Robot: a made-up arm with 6 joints. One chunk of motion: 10 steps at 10 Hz.
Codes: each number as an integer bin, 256 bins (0 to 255) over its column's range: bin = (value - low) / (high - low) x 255, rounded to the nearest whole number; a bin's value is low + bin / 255 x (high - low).
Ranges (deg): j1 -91..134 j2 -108..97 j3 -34..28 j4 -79..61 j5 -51..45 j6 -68..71
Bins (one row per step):
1: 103 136 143 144 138 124
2: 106 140 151 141 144 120
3: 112 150 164 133 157 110
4: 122 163 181 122 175 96
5: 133 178 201 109 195 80
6: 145 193 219 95 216 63
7: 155 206 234 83 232 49
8: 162 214 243 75 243 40
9: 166 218 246 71 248 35
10: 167 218 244 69 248 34
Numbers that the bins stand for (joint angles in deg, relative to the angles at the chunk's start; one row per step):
1: -0.12 1.33 0.77 0.06 0.95 -0.41
2: 2.53 4.55 2.71 -1.59 3.21 -2.59
3: 7.82 12.59 5.87 -5.98 8.11 -8.04
4: 16.65 23.04 10.01 -12.02 14.88 -15.67
5: 26.35 35.10 14.87 -19.16 22.41 -24.39
6: 36.94 47.16 19.25 -26.84 30.32 -33.66
7: 45.76 57.61 22.89 -33.43 36.34 -41.29
8: 51.94 64.04 25.08 -37.82 40.48 -46.20
9: 55.47 67.25 25.81 -40.02 42.36 -48.92
10: 56.35 67.25 25.33 -41.12 42.36 -49.47

